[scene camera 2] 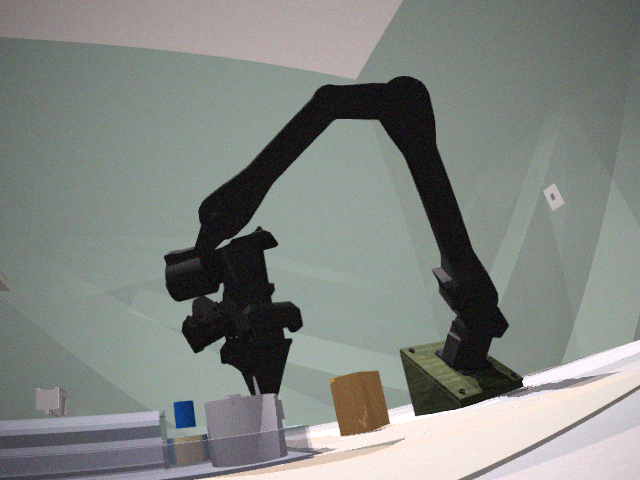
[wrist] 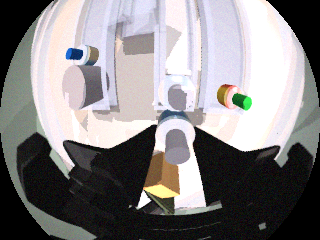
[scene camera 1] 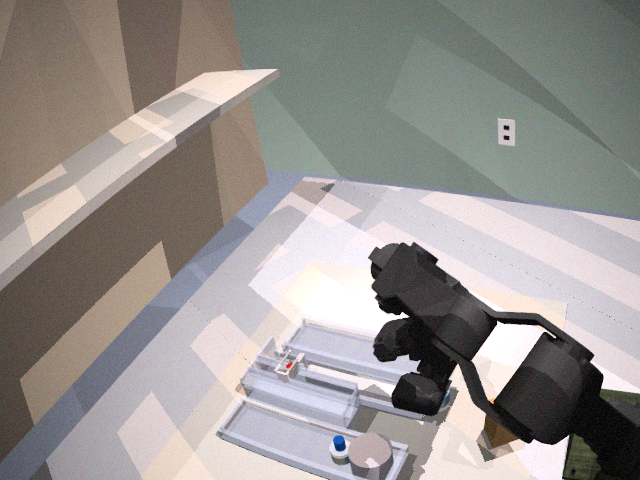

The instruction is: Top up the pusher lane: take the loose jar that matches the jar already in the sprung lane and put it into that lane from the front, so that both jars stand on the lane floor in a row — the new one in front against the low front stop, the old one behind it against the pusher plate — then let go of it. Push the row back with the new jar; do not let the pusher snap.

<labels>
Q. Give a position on a sprung lane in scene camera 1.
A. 314,394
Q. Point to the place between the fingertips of the gripper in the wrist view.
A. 174,129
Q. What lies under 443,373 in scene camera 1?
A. The gripper.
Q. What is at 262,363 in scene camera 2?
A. The gripper.
</labels>
